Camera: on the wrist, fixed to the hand. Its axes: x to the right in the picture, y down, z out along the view.
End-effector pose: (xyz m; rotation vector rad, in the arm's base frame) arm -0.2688 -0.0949 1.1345 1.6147 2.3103 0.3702
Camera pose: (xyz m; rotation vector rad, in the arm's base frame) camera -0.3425 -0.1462 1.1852 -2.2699 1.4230 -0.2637
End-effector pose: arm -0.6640 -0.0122 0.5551 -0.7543 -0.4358 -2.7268
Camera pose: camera -0.6959 0.0224 0.4633 -0.1911 0.3298 0.2330
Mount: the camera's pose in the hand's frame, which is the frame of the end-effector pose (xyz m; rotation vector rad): -0.0291 -0.0620 -0.0771 0.3226 0.1552 3.0674
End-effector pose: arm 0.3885 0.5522 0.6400 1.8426 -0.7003 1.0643
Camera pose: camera 0.3937 0.6504 0.6090 0.5759 1.6523 -1.2476
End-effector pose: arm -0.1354 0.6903 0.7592 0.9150 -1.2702 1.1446
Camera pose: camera -0.0556 0.7471 0.7269 1.1978 0.7838 -1.5859
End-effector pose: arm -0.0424 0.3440 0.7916 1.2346 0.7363 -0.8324
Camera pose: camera -0.1132 0.4161 0.7712 1.1312 -1.4275 1.7240
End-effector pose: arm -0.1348 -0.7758 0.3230 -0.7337 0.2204 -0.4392
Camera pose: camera -0.2062 -0.8492 0.3109 0.5439 1.0219 2.3295
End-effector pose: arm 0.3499 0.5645 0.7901 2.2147 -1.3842 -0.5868
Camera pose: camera 0.4267 0.6270 0.8190 -1.2674 -2.3540 0.9032
